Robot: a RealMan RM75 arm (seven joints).
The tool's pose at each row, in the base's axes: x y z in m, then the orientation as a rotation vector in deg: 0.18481 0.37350 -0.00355 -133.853 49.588 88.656; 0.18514 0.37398 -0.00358 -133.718 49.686 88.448; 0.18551 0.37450 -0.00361 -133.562 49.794 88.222; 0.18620 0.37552 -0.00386 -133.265 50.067 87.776; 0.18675 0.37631 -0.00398 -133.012 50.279 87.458; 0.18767 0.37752 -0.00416 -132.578 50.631 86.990; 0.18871 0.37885 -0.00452 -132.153 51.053 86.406; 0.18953 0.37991 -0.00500 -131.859 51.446 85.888; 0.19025 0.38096 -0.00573 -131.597 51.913 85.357; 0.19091 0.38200 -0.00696 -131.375 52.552 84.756
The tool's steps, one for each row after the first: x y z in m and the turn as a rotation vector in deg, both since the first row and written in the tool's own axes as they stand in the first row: -0.00005 -0.00058 -0.00001 0.225 0.019 -0.027; -0.00011 -0.00122 -0.00004 0.476 0.035 -0.058; -0.00006 -0.00247 0.00002 0.973 0.082 -0.073; -0.00008 -0.00344 0.00002 1.356 0.096 -0.080; -0.00009 -0.00497 -0.00004 1.967 0.087 -0.071; 0.00004 -0.00669 -0.00006 2.648 0.142 -0.048; 0.00032 -0.00808 0.00002 3.200 0.243 0.003; 0.00080 -0.00945 0.00027 3.746 0.380 0.109; 0.00171 -0.01084 0.00078 4.327 0.598 0.322
